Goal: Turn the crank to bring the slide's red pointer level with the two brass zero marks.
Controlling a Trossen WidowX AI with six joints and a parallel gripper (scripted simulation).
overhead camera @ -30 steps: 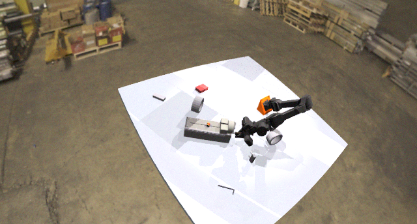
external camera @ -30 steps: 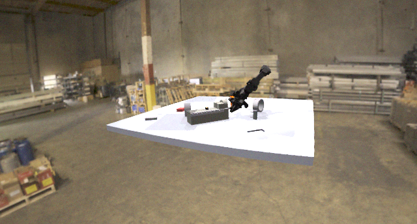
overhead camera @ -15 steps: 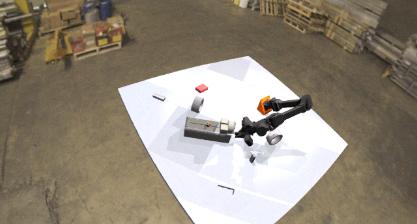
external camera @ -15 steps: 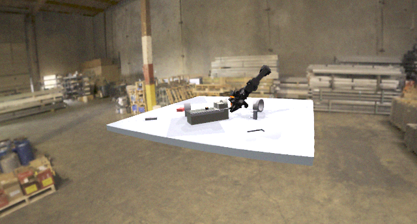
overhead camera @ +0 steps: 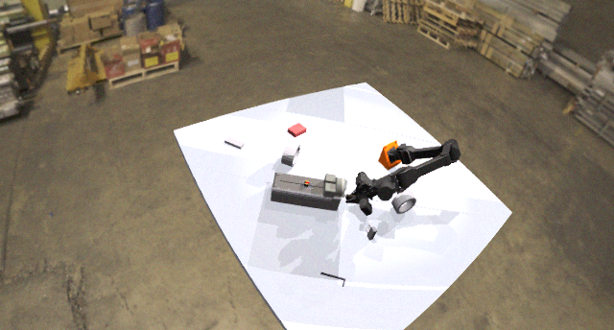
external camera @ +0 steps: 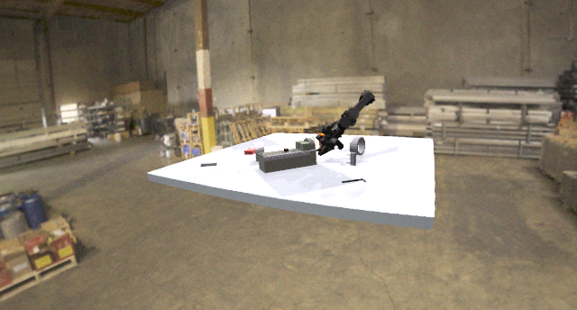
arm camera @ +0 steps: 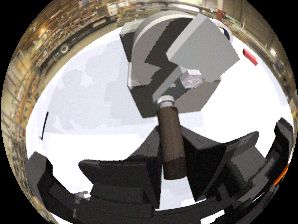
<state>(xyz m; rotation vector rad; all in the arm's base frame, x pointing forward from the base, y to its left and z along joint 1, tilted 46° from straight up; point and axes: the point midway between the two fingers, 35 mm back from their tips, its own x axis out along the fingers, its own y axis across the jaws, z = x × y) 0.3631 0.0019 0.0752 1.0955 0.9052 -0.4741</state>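
My gripper tip is now 30 mm below the dark crank handle, 10 mm to the right of it and 10 mm past it. From my gripper tip the other things lie so: hex key: 260 mm ahead, 220 mm to the left, 30 mm below; red pointer: 130 mm to the right, 100 mm ahead, 50 mm above; small clip: 160 mm to the left, 30 mm ahead, 10 mm below.
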